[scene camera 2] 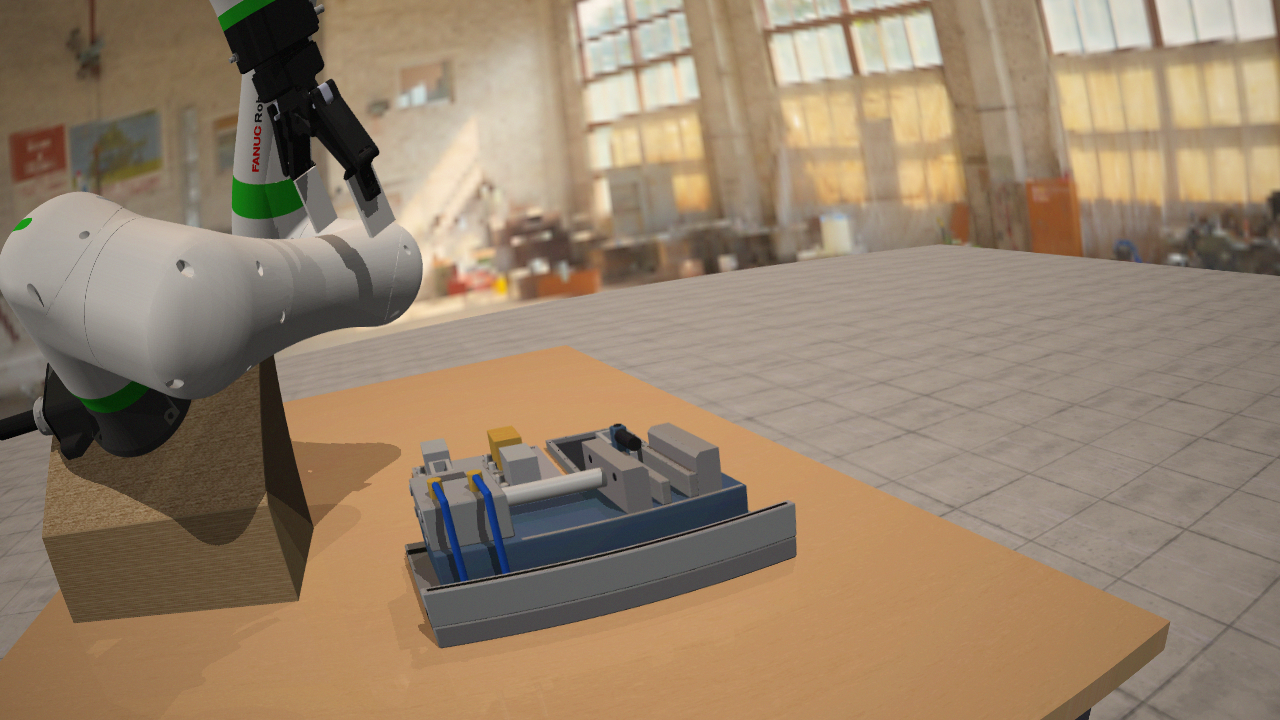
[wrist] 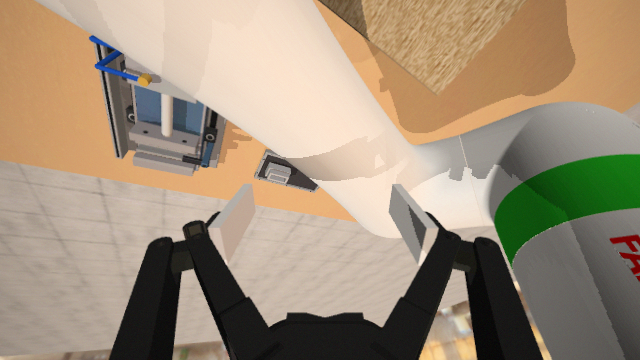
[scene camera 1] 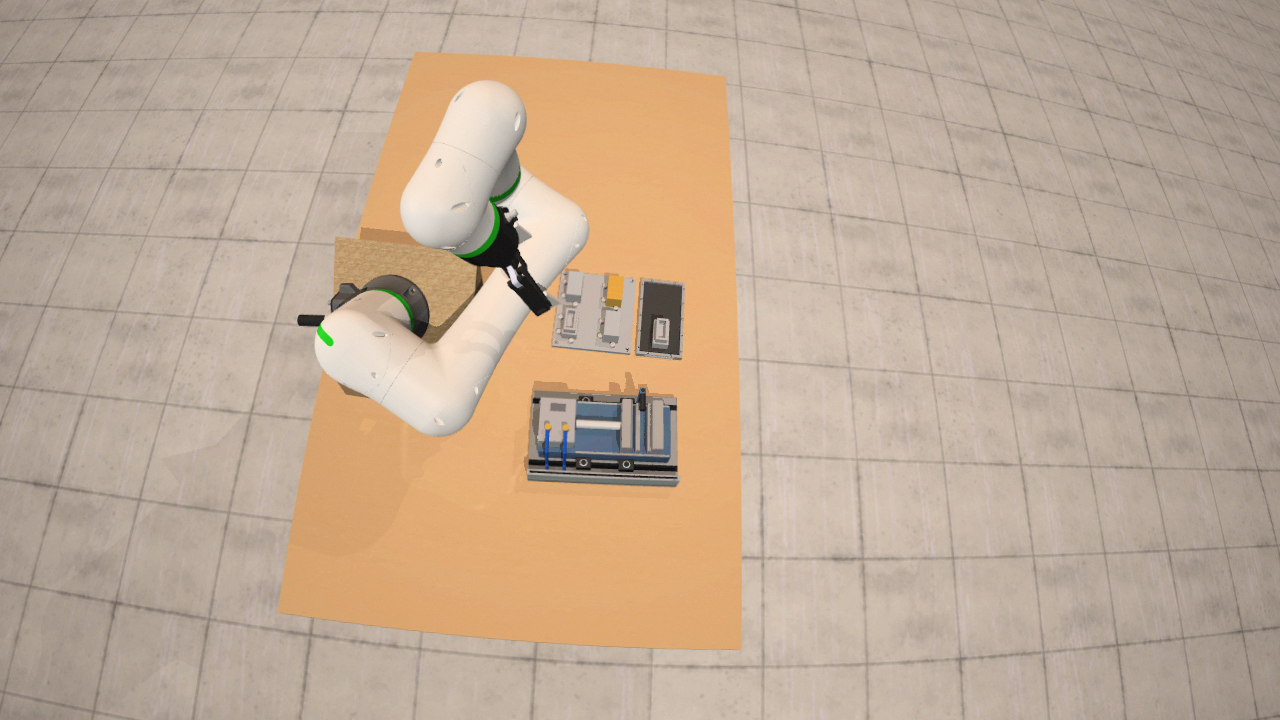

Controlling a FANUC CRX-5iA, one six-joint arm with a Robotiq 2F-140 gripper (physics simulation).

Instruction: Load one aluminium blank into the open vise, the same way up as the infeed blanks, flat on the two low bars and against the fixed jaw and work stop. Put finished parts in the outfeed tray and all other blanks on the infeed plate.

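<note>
My gripper [scene camera 1: 545, 308] [scene camera 2: 352, 222] [wrist: 322, 198] is open and empty, high beside the arm's own white link, up and left of the infeed plate in scene camera 1. The infeed plate [scene camera 1: 590, 338] bears two plain grey blocks [scene camera 1: 573, 287] [scene camera 1: 610, 327], a yellow-orange block [scene camera 1: 614, 291] [scene camera 2: 503, 437] and a grey part with a pocket on top [scene camera 1: 569, 322]. The outfeed tray [scene camera 1: 662, 299] [wrist: 301, 179] holds a pocketed grey part [scene camera 1: 660, 331] [wrist: 278, 172]. The vise [scene camera 1: 595, 447] [scene camera 2: 617, 531] [wrist: 147, 107] is open, with no blank seen between its jaws.
The black work stop [scene camera 1: 641, 399] [scene camera 2: 625, 437] [wrist: 194, 160] stands at the jaws. Two blue hoses [scene camera 1: 546, 449] [scene camera 2: 449, 532] rise at the vise's other end. The robot's wooden base block [scene camera 1: 452, 291] [scene camera 2: 179, 546] [wrist: 435, 40] stands at the left. The arm's link hides the infeed plate in the wrist view.
</note>
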